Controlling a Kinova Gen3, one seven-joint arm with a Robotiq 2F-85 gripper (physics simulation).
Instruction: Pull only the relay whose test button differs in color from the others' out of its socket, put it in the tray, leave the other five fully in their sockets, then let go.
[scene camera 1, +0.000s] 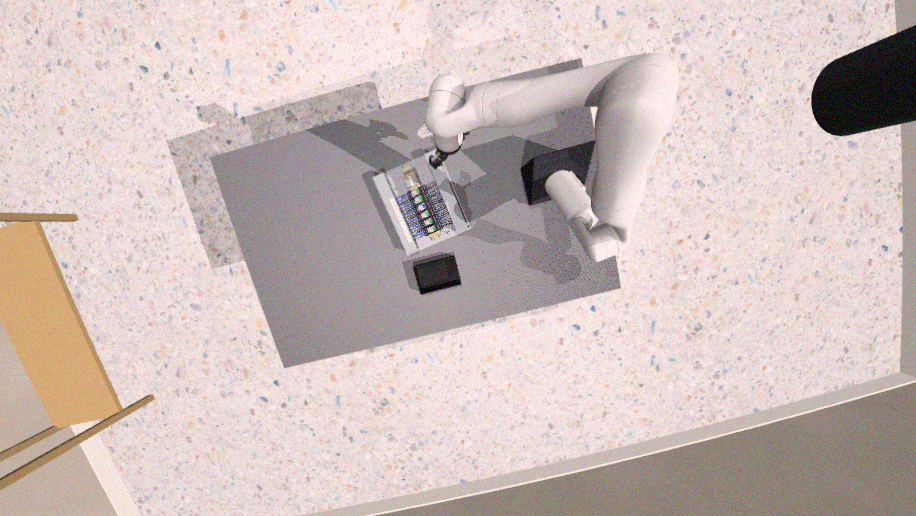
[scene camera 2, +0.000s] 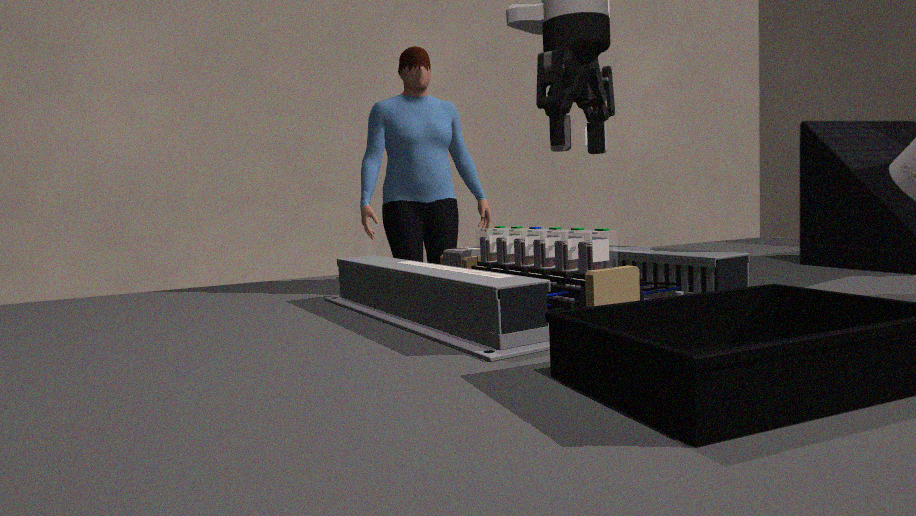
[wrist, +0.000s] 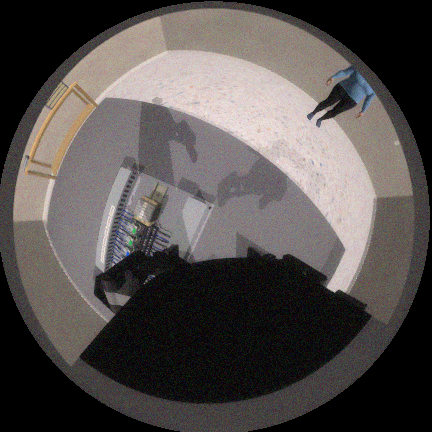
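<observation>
The gripper (scene camera 2: 580, 152) can be seen, and it appears in the wrist view (wrist: 212, 253) too. With it in the scene are a tan end block (scene camera 2: 606, 286) and a wired panel (scene camera 2: 473, 348), the panel being visible also in the wrist view (wrist: 174, 198) and in scene camera 1 (scene camera 1: 420, 166).
</observation>
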